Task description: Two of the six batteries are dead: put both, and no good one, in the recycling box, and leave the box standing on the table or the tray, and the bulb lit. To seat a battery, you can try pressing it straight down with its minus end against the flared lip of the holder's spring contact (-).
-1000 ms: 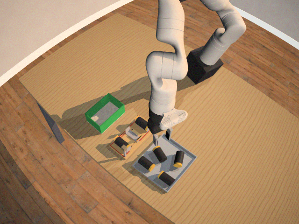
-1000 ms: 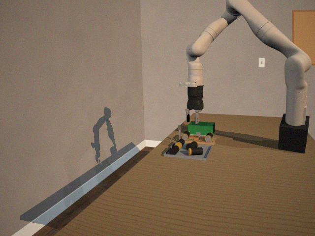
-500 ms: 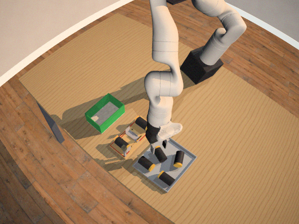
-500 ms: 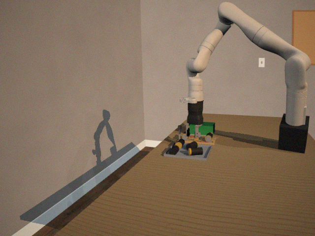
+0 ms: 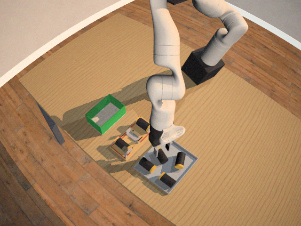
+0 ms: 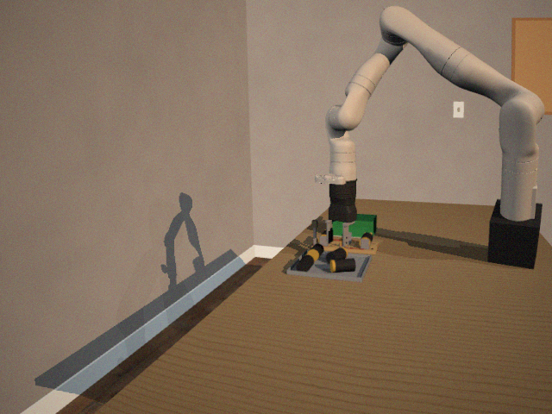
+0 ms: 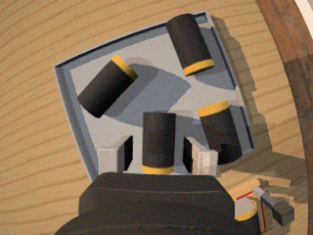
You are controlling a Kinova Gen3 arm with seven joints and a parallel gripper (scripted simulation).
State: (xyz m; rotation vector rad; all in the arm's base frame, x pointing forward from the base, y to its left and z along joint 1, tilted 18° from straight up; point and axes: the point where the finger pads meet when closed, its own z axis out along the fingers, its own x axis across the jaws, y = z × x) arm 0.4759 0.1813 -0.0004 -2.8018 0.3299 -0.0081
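Right now my hand is 70 mm above the grey tray and 40 mm to the right of it. The rest, counted from my hand: green recycling box (300 mm to the right, 60 mm below, 50 mm ahead).
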